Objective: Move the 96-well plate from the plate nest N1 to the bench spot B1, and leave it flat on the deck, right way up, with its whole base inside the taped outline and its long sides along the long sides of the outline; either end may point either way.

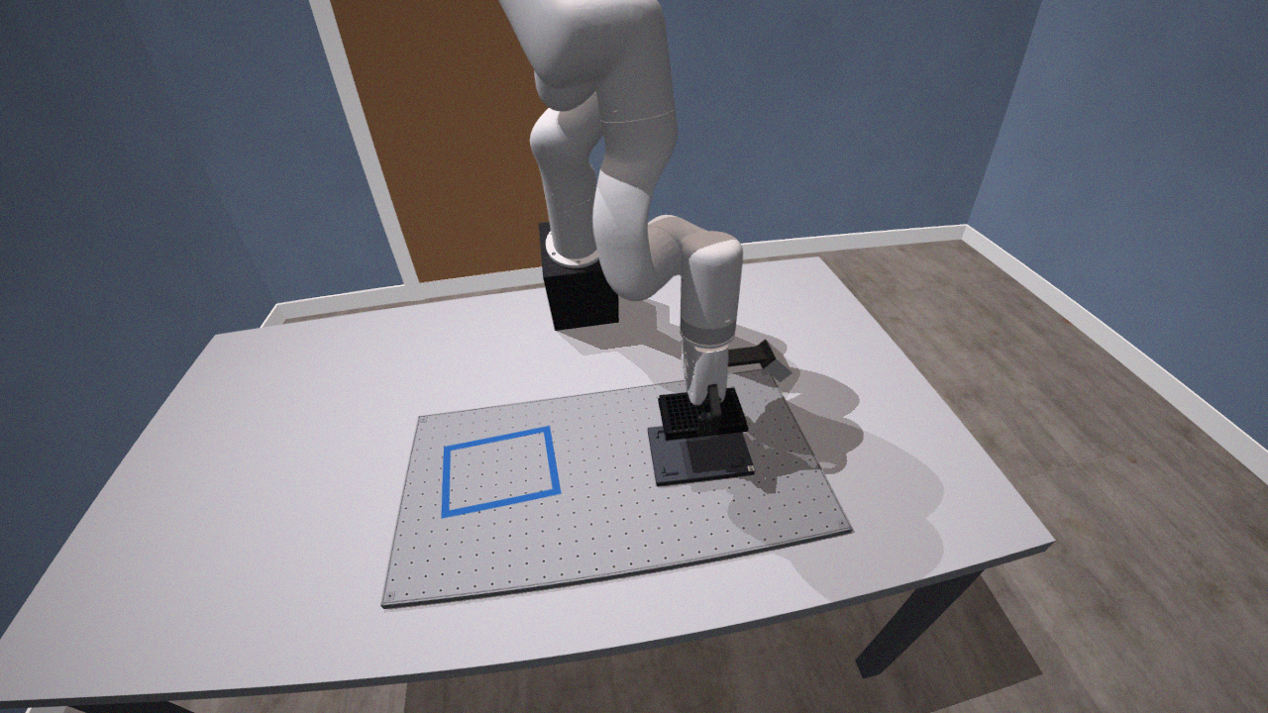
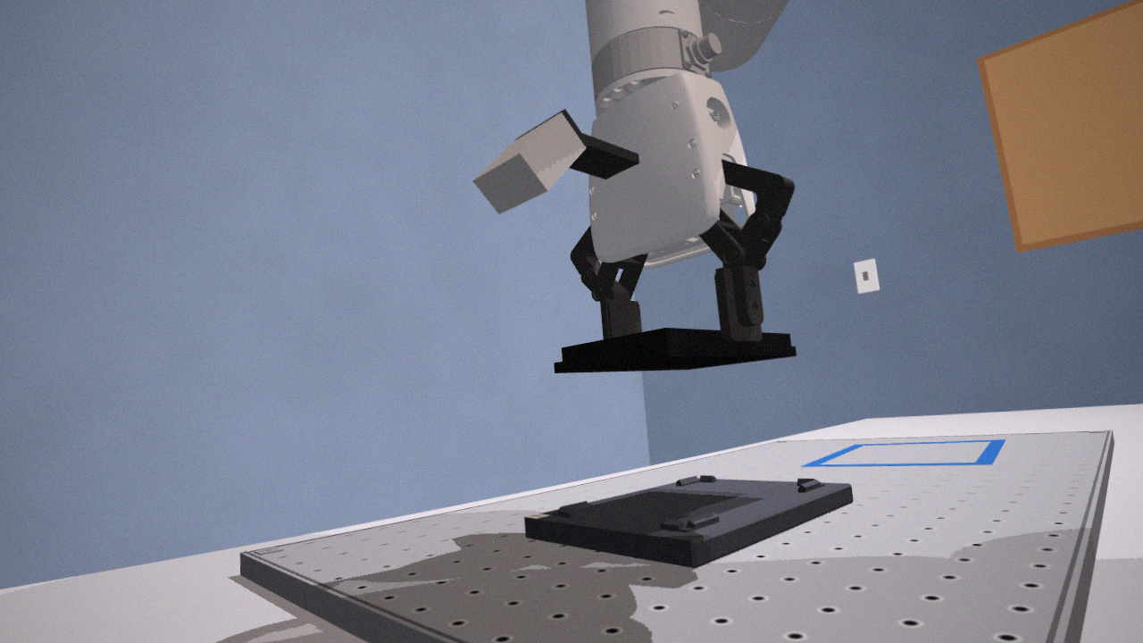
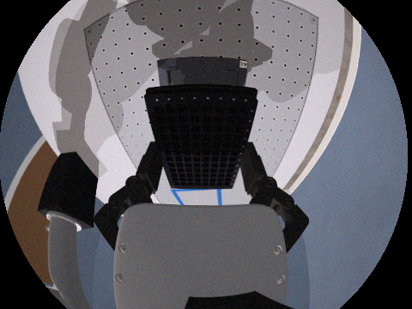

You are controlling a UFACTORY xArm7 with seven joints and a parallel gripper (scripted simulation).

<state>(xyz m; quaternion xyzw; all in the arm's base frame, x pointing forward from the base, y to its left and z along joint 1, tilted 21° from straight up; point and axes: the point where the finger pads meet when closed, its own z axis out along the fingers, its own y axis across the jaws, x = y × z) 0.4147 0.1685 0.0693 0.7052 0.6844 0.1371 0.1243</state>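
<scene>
My hand is 110 mm above the dark plate nest N1. Also, from my hand: black 96-well plate 10 mm below; label 100 mm below, 70 mm to the left, 60 mm ahead.
</scene>
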